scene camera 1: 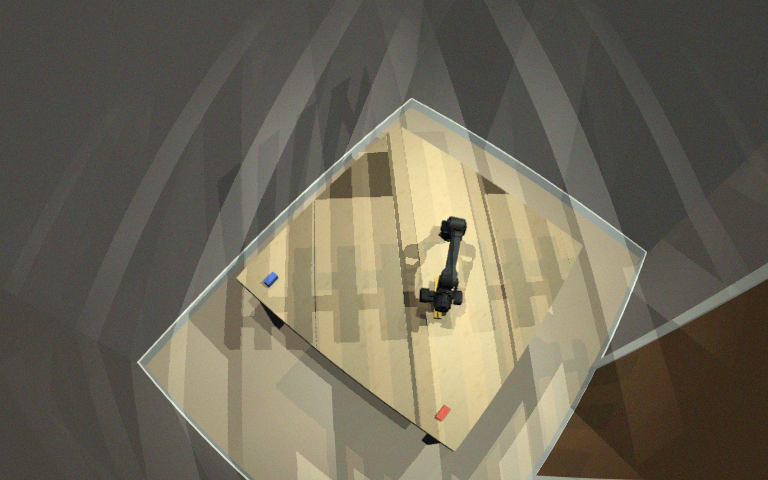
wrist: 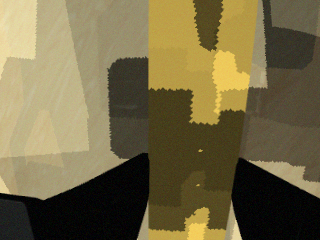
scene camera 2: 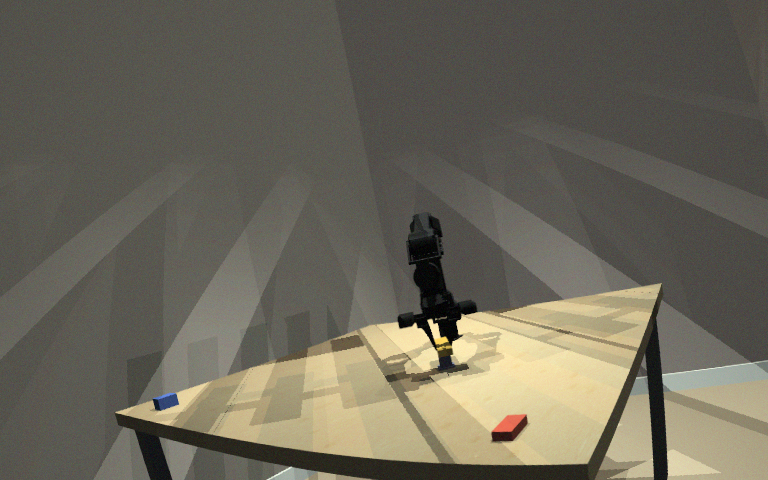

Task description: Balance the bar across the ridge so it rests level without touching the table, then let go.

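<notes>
The wrist view shows my gripper, which I see elsewhere too, and I also see a yellow bar.
</notes>
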